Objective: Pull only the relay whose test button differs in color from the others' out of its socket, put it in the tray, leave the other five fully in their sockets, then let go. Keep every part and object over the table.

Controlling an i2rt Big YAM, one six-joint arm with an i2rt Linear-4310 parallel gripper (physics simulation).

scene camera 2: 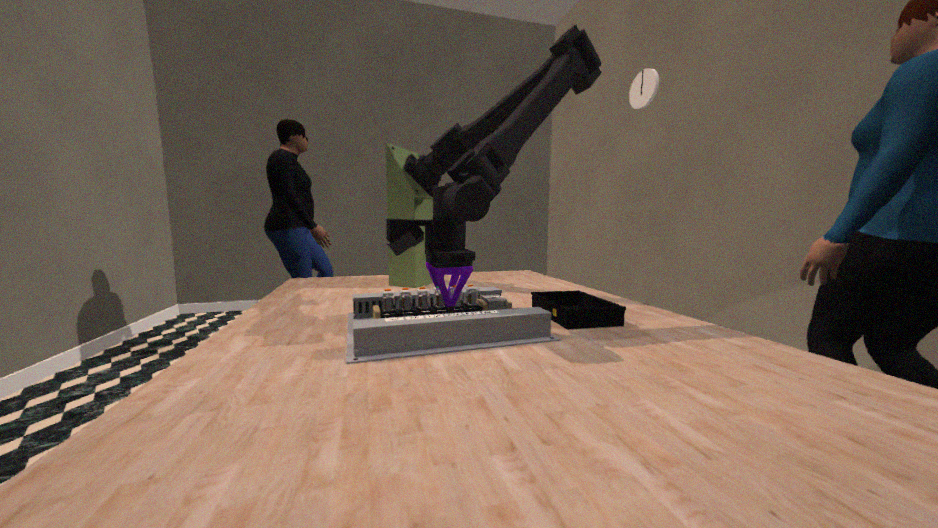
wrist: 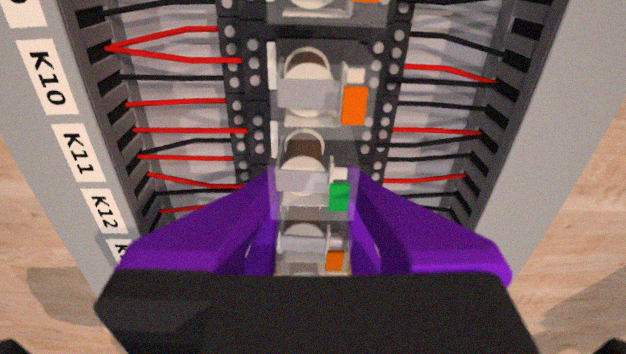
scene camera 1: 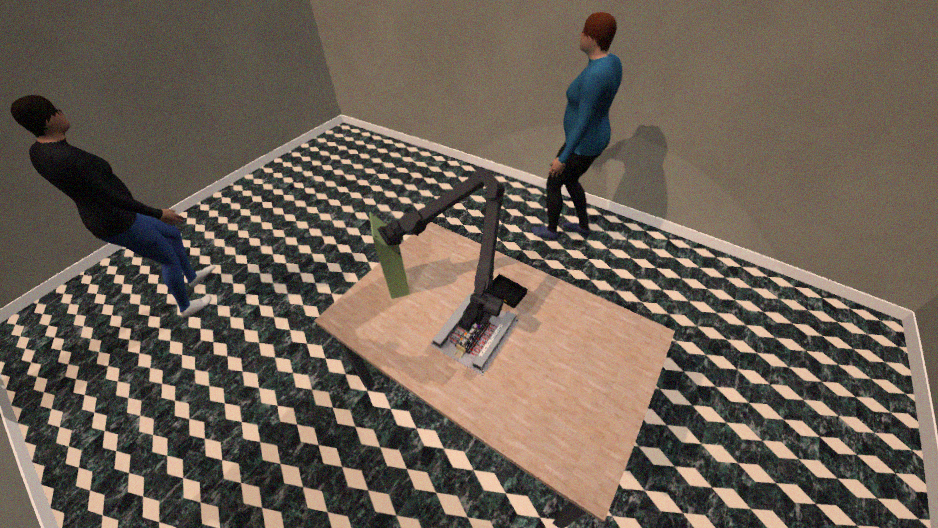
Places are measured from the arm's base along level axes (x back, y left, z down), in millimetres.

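Where they show: gripper, fingertip midpoint: (scene camera 2: 447, 304) (wrist: 312, 178) (scene camera 1: 476, 325); arm's base at its link origin: (scene camera 2: 420, 177) (scene camera 1: 388, 236).
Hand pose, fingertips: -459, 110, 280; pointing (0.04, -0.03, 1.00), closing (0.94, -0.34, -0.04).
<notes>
Each offset is from my fingertips to the top centre of the thing, as dx, dy, dz. Level surfaces: height alone.
The relay with the green test button {-5, -13, -32} (wrist: 302, 181) stands in the row at the K11–K12 labels in the wrist view. My gripper (scene camera 1: 473, 322) (scene camera 2: 450, 304) (wrist: 312, 178) points down and is shut on this relay, one purple fingertip against each side of its clear case. The relay's base and socket are hidden, so I cannot tell how deep it sits. A relay with an orange button {-14, -42, -31} (wrist: 309, 94) stands above it in that view, and another orange-button relay {+5, +15, -32} (wrist: 302, 246) shows below, between the fingers. The black tray {+69, +246, +3} (scene camera 1: 520, 295) (scene camera 2: 594, 319) stands beside the panel.
Grey wiring ducts (scene camera 2: 452, 334) (wrist: 565, 125) run along both sides of the relay row, with red and black wires between. The green mounting plate (scene camera 1: 392, 272) (scene camera 2: 401, 190) stands upright on the wooden table {dz +38} (scene camera 1: 564, 393) (scene camera 2: 459, 446). Two people stand on the floor away from the table.
</notes>
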